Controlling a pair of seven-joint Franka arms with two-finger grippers.
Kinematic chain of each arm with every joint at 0, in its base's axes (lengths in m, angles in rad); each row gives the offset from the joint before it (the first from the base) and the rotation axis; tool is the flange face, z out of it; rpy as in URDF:
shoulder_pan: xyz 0 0 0.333 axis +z
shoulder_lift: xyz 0 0 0 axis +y
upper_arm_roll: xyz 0 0 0.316 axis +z
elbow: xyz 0.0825 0 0 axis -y
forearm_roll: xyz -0.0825 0 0.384 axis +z
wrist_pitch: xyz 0 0 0 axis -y
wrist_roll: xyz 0.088 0 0 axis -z
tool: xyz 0 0 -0.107 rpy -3.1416 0 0
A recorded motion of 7 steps. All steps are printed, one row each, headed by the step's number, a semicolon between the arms.
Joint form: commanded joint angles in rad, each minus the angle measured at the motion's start. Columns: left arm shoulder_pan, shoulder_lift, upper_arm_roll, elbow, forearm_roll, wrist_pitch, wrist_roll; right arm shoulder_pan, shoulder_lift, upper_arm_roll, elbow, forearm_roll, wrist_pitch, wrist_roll.
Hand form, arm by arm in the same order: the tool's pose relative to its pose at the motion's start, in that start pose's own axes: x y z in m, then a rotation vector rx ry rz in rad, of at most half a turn. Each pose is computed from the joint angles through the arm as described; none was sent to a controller.
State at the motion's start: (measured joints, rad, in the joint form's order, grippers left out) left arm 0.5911 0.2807 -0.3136 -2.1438 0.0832 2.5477 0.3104; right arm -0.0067 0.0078 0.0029 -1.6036 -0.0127 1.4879 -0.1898
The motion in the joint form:
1: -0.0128 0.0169 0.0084 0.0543 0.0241 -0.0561 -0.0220; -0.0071 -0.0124 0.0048 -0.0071 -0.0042 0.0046 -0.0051
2: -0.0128 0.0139 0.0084 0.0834 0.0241 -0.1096 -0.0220; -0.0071 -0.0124 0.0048 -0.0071 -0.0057 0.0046 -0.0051
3: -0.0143 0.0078 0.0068 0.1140 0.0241 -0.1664 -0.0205; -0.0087 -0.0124 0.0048 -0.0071 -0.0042 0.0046 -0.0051
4: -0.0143 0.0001 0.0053 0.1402 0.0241 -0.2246 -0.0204; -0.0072 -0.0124 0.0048 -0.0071 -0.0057 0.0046 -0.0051
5: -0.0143 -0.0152 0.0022 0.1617 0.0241 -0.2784 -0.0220; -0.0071 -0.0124 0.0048 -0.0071 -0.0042 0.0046 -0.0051
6: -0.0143 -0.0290 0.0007 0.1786 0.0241 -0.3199 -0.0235; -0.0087 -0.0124 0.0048 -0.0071 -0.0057 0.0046 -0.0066
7: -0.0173 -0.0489 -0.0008 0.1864 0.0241 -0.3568 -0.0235; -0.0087 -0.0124 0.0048 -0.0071 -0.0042 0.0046 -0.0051
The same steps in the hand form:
1: 0.0119 -0.0034 -0.0056 0.0077 -0.0220 -0.0016; -0.0038 0.0010 -0.0034 -0.0058 0.0089 -0.0024
2: 0.0163 -0.0063 -0.0138 0.0049 -0.0439 -0.0035; -0.0039 0.0012 -0.0034 -0.0072 0.0086 -0.0023
3: 0.0214 -0.0075 -0.0245 0.0027 -0.0647 -0.0011; -0.0040 0.0019 -0.0034 -0.0056 0.0089 -0.0008
4: 0.0244 -0.0088 -0.0346 -0.0004 -0.0897 -0.0015; -0.0039 0.0013 -0.0034 -0.0072 0.0086 -0.0022
5: 0.0270 -0.0085 -0.0478 0.0004 -0.1085 -0.0016; -0.0038 0.0010 -0.0034 -0.0058 0.0089 -0.0024
6: 0.0288 -0.0087 -0.0595 0.0026 -0.1213 -0.0029; -0.0040 0.0021 -0.0034 -0.0071 0.0086 -0.0022
7: 0.0291 -0.0059 -0.0713 0.0063 -0.1333 0.0010; -0.0040 0.0019 -0.0034 -0.0056 0.0089 -0.0008

